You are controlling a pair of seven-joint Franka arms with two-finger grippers.
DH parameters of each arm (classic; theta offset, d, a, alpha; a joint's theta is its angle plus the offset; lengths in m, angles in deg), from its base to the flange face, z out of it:
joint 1: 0 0.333 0 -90
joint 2: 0 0 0 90
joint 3: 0 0.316 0.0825 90
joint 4: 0 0 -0.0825 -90
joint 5: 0 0.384 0 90
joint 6: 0 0 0.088 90
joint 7: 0 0.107 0 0
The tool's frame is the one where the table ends.
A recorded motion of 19 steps. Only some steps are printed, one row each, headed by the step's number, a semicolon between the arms.
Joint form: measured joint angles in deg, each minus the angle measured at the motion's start. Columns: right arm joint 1, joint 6, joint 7, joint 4, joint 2, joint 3, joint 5; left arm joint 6, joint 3, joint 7, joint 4, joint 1, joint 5, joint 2.
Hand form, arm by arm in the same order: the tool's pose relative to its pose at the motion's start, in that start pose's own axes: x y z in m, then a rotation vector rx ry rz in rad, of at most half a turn. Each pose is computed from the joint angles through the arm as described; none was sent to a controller.
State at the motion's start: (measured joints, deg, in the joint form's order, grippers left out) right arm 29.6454 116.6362 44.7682 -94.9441 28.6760 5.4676 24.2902; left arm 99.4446 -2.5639 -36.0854 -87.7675 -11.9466 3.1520 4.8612
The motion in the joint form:
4: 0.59 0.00 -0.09 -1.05 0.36 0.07 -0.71; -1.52 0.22 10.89 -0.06 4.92 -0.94 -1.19
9: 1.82 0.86 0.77 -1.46 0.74 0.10 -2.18; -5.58 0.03 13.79 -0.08 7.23 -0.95 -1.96
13: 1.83 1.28 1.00 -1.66 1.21 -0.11 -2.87; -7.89 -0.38 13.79 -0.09 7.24 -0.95 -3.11
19: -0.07 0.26 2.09 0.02 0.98 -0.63 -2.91; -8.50 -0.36 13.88 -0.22 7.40 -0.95 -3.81
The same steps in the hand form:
4: -0.0036 0.0028 0.0147 -0.0305 -0.0076 -0.0084; 0.0218 -0.0476 -0.0077 0.0015 -0.0116 0.0979
9: -0.0112 -0.0012 0.0263 -0.0544 0.0085 -0.0205; 0.0230 -0.0719 -0.0091 0.0309 -0.0630 0.1112
13: -0.0066 0.0018 0.0314 -0.0652 0.0166 -0.0151; 0.0134 -0.0729 -0.0181 0.0397 -0.0812 0.1175
19: 0.0123 0.0073 0.0071 -0.0395 0.0318 0.0305; 0.0106 -0.0765 -0.0234 0.0408 -0.0816 0.1156

